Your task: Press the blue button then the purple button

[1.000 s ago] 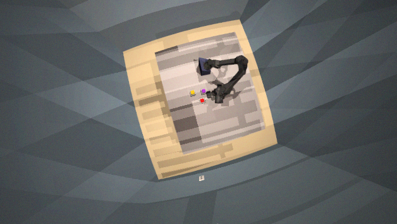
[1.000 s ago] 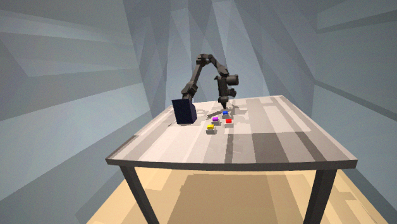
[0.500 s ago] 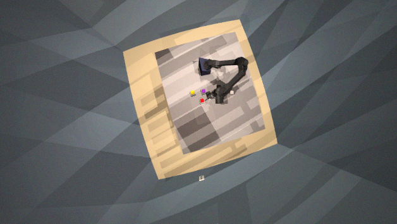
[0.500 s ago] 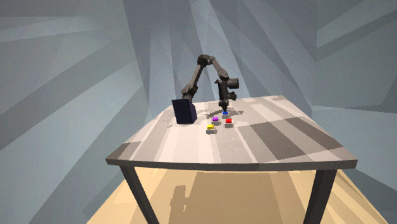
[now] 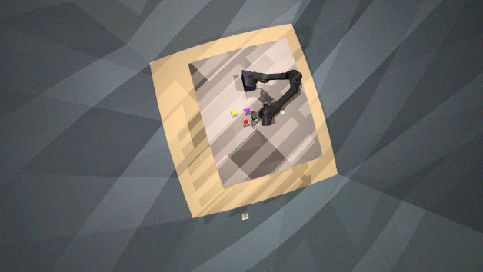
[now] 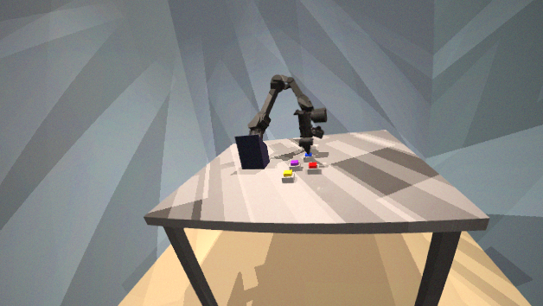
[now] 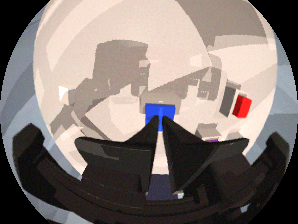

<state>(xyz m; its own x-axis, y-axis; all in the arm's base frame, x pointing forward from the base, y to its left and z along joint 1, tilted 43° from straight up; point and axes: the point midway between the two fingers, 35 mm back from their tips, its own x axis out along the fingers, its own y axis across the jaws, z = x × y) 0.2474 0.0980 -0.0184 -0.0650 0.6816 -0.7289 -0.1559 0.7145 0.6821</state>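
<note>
My gripper tip is 1 cm above the blue button. Round my gripper tip: red button: 13 cm to the right, 4 cm ahead; purple button: 11 cm to the right, 4 cm behind; small white block: 17 cm to the left, 2 cm below.
</note>
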